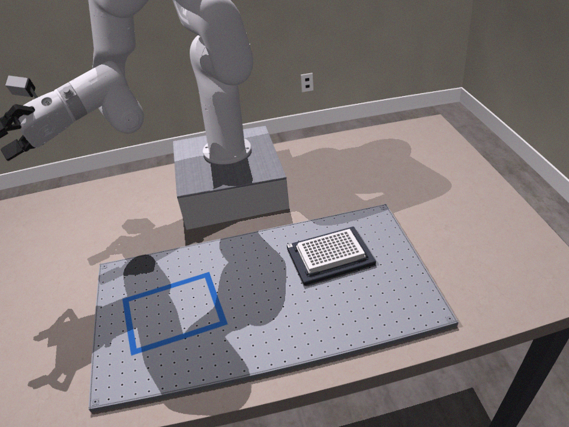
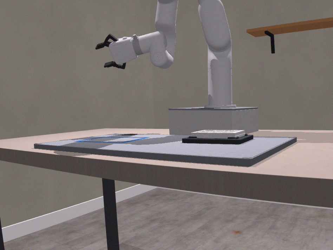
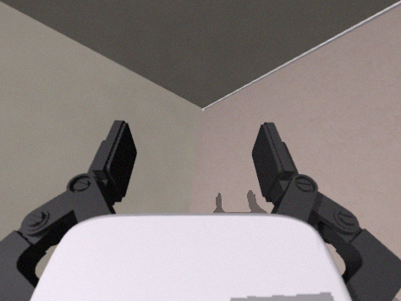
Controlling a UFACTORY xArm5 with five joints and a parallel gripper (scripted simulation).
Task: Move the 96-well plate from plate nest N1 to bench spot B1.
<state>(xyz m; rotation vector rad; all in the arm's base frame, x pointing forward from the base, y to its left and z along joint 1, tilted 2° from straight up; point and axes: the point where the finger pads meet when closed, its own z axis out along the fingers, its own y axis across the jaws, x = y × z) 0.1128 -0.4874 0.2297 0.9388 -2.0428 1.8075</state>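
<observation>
Now: hand 580 mm to the right of the white 96-well plate, 310 mm above it and 270 mm short of it. Round my hand: black plate nest N1: 580 mm to the left, 330 mm below, 270 mm ahead.
</observation>
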